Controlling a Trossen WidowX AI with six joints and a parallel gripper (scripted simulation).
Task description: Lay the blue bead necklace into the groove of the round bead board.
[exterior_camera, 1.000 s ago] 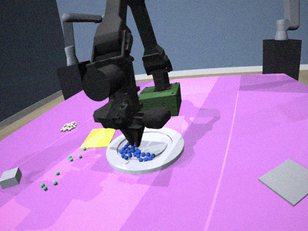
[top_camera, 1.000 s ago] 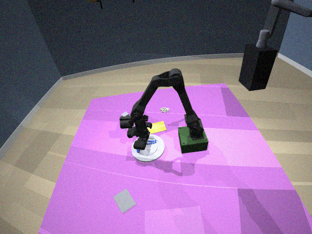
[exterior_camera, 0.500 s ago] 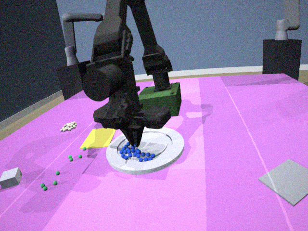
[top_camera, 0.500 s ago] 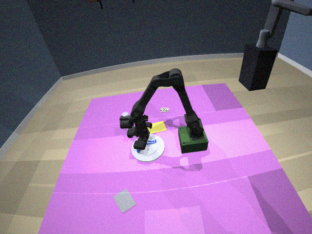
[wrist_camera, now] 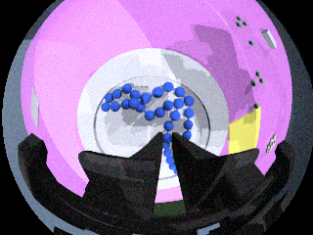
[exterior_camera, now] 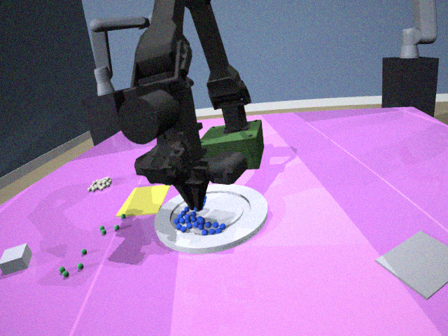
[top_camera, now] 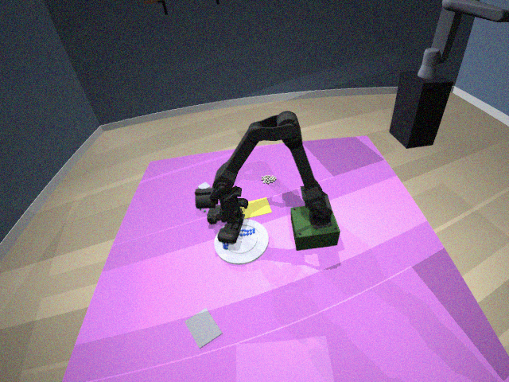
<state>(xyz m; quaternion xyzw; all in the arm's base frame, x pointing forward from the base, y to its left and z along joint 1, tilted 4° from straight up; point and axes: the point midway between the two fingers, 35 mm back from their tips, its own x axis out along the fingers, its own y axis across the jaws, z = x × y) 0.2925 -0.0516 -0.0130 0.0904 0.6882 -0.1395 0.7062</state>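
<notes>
Right now the round white bead board is 1 cm behind my gripper tip, 2 cm to the left of it and 1 cm below it. Also, from my gripper tip: yellow sheet 8 cm behind, 14 cm to the right, 2 cm below; grey tile 13 cm ahead, 33 cm to the left, 2 cm below; cube 14 cm ahead, 31 cm to the right, 1 cm below.
</notes>
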